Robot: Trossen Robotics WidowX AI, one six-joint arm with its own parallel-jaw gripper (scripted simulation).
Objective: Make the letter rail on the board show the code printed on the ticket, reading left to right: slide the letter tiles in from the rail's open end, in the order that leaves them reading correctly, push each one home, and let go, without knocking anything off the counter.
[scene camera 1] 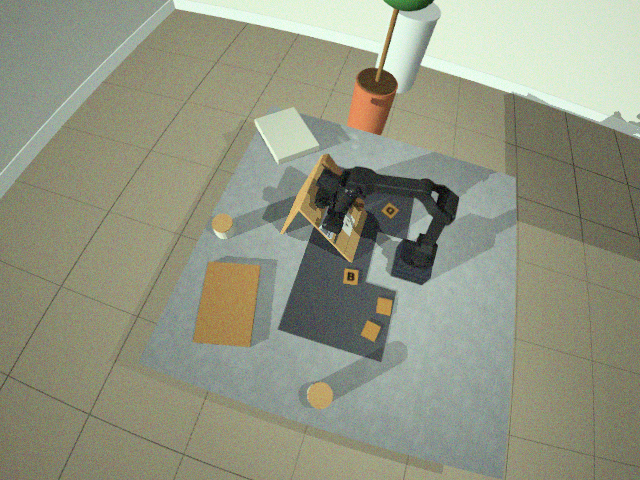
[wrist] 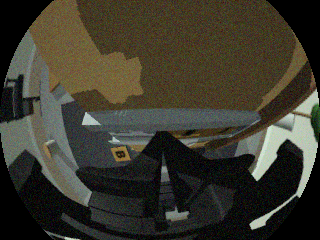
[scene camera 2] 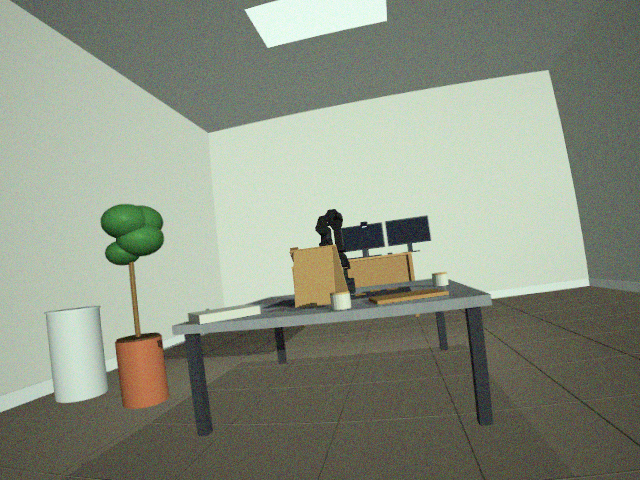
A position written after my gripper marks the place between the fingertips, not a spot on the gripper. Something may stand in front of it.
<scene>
I see my gripper (scene camera 1: 331, 217), a flat box (scene camera 1: 287, 136), a wooden slab (scene camera 1: 226, 313), a sloping wooden board (wrist: 134, 75) and a dark mat (scene camera 1: 321, 308).
The flat box shows as well in scene camera 2 (scene camera 2: 200, 317). My gripper is seen too in the wrist view (wrist: 161, 134). The dark mat also shows in the wrist view (wrist: 91, 148). The wrist view misses the flat box, which is hidden by the sloping wooden board.
</scene>
